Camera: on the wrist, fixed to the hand. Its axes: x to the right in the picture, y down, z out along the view.
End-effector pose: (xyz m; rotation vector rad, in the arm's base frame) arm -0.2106 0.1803 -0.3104 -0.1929 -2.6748 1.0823
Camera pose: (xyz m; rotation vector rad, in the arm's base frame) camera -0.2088 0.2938 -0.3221 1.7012 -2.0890 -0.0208
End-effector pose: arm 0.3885 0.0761 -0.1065 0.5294 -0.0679 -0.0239
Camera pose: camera 0.4142 0.1866 -0.1186 0.0223 0.1067 -1.6066
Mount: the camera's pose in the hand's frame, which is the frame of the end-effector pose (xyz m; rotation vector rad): 0.0205 0.0894 -0.0679 -0.4411 -0.2667 -1.5692
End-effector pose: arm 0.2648 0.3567 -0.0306 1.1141 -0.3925 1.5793
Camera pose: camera 0.1557 0.3890 -0.0213 0.8366 0.0409 -0.0439
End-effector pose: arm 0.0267 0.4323 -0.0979 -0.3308 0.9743 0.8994
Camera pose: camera -0.0769 0.4556 -0.1398 -1.1014 0.0524 -0.3244
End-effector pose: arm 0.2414 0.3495 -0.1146 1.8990 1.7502 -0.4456
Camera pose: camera 0.3251 0.4021 -0.0576 -0.1239 2.4964 -0.6661
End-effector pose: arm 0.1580 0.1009 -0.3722 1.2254 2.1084 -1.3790
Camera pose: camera 0.2295 0.1835 -0.4052 0.9633 -2.6748 1.0729
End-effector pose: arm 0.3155 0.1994 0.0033 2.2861 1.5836 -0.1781
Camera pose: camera 0.3992 0.2137 0.0795 0.3042 2.4799 -0.4032
